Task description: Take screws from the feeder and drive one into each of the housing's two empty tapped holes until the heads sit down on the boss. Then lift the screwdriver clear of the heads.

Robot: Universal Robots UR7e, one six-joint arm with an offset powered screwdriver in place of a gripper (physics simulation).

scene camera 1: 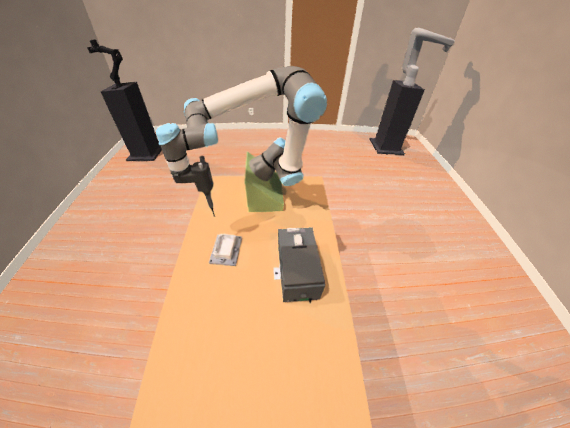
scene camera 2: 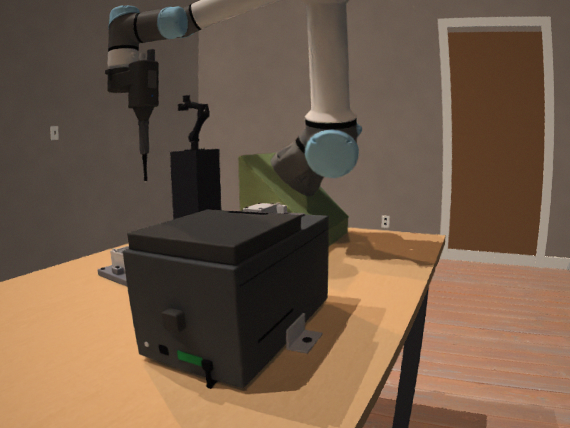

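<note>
My screwdriver (scene camera 1: 213, 213) (scene camera 2: 145, 174) points down, with its thin bit high above the table. In scene camera 1 the bit shows behind and slightly left of the housing; in scene camera 2 it is well above the feeder's top level. Whether a screw sits on the bit is too small to tell. The housing (scene camera 1: 226, 247) (scene camera 2: 117, 257) is a light block on a grey flanged plate, partly hidden by the feeder in scene camera 2. Its tapped holes and any screw heads cannot be made out. The feeder (scene camera 1: 301, 267) (scene camera 2: 184, 295) is a dark box with a light fitting (scene camera 1: 298, 240) (scene camera 2: 264, 208) at its far end.
The green wedge-shaped base mount (scene camera 1: 262, 195) (scene camera 2: 320, 210) stands behind the feeder. A small bracket (scene camera 2: 306, 341) juts from the feeder's right side in scene camera 2, and a white tab (scene camera 1: 276, 273) from its left in scene camera 1. Two black pedestals (scene camera 1: 131, 120) (scene camera 1: 398, 115) carry other arms behind.
</note>
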